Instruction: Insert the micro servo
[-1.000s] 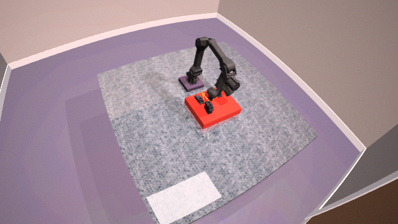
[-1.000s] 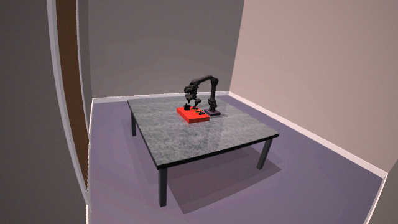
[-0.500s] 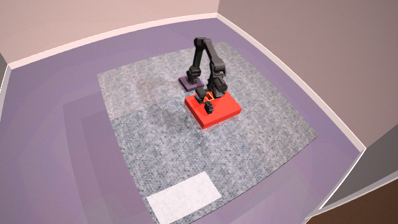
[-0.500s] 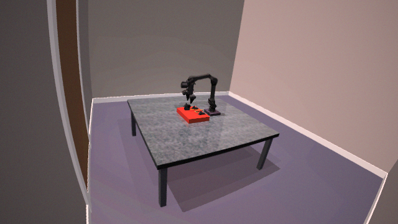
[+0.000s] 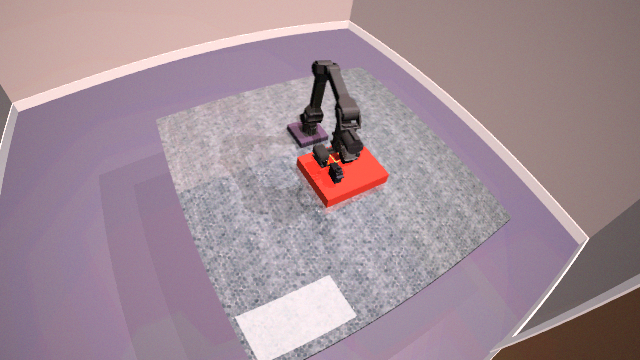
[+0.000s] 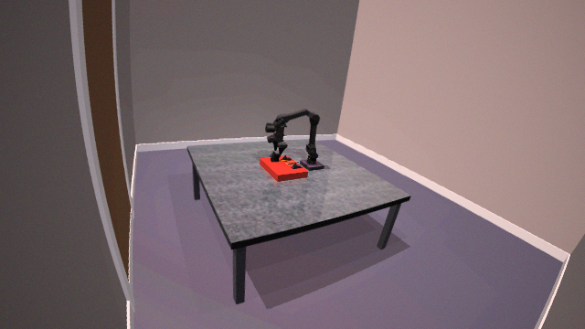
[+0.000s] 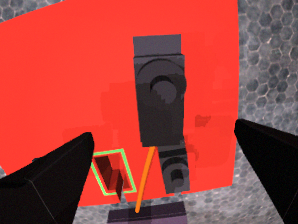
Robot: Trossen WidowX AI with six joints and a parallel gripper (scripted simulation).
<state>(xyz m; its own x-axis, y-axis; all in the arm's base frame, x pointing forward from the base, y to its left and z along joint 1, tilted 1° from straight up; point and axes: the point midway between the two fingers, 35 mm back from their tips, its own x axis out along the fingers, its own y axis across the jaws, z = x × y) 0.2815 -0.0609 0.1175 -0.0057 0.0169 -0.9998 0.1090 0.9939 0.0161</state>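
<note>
Right now the red deck is 90 mm below my gripper tip, 70 mm to the left of it and 20 mm ahead of it.
</note>
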